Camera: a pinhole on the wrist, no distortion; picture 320 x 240 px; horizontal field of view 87.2 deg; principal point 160.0 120.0 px. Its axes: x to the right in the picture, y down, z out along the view. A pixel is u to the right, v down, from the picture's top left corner.
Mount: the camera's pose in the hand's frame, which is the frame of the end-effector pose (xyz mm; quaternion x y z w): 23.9 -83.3 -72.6 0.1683 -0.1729 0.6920 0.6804
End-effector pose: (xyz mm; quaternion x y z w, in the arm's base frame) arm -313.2 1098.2 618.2 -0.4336 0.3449 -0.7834 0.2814
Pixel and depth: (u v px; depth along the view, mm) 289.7 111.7 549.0
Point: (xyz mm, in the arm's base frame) 205.9 865.0 847.7
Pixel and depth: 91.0 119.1 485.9
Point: -165.7 1292.8 1116.0
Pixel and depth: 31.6 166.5 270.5
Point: -286.6 1350.9 930.3
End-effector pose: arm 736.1 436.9 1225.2 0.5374 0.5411 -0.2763 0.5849
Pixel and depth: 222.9 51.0 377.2
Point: 772.1 141.7 964.7
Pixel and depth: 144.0 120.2 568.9
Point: 518.3 -39.8 1006.9
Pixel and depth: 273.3 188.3 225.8
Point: 733.3 220.5 1240.7
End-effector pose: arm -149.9 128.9 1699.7 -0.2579 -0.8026 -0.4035 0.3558
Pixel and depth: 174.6 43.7 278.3
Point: -442.5 199.2 1649.2
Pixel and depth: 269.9 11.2 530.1
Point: -588.8 630.4 1734.0
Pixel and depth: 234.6 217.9 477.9
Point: -239.3 399.9 1252.3
